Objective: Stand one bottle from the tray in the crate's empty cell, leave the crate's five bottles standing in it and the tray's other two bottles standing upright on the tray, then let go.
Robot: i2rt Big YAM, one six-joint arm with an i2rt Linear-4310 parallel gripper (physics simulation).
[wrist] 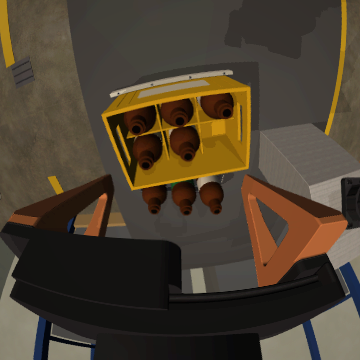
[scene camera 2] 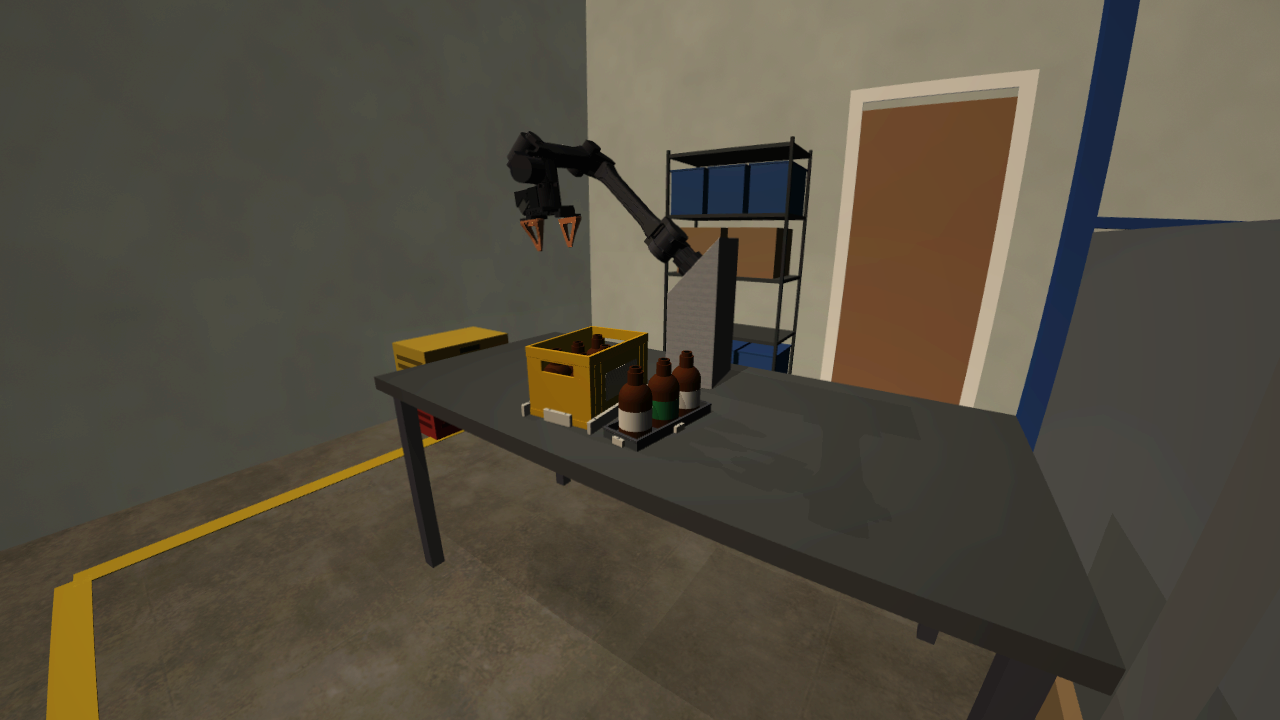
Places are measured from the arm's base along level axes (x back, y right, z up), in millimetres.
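Pixels of known places: gripper, between the fingertips: (wrist: 177,181) (scene camera 2: 555,249); arm's base, origin of its link: (wrist: 352,202) (scene camera 2: 698,272).
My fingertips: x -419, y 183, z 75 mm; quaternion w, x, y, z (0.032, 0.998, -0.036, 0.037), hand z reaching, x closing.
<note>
For each thing: its middle in the pictures, then the offset to it from my fingertips. "spot": a spot on its surface instead. Level surfaces: height alone.
- yellow crate, middle of its body: (wrist: 179,125) (scene camera 2: 591,372) dx +23, dy -87, dz -309 mm
- near-right cell, a spot on its surface: (wrist: 221,142) spot: dx +138, dy -161, dz -343 mm
- dark tray, a spot on its surface: (scene camera 2: 664,436) spot: dx -34, dy -347, dz -394 mm
- table, height of its surface: dz -397 mm
The yellow crate (scene camera 2: 559,392) (wrist: 220,161) stands on the table. In the wrist view several brown bottles stand in its cells, and the near-right cell (wrist: 221,142) is empty. The dark tray (scene camera 2: 664,436) stands beside the crate with three brown bottles upright: a white-labelled one (scene camera 2: 635,404) (wrist: 154,196) at the front, a green-labelled one (scene camera 2: 663,394) (wrist: 184,195) in the middle, and a white-labelled one (scene camera 2: 687,380) (wrist: 211,194) nearest the arm's mount. My gripper (scene camera 2: 554,247) (wrist: 177,181) is open and empty, high above the crate. The crate hides most of the tray in the wrist view.
Pale brackets (scene camera 2: 556,417) (wrist: 170,83) sit at the crate's base. The arm's grey mount (scene camera 2: 693,313) (wrist: 305,150) rises from the table (scene camera 2: 805,501) (wrist: 165,30) behind the tray. A shelf rack (scene camera 2: 793,214) stands behind, and another yellow box (scene camera 2: 447,342) stands beyond the table's left end.
</note>
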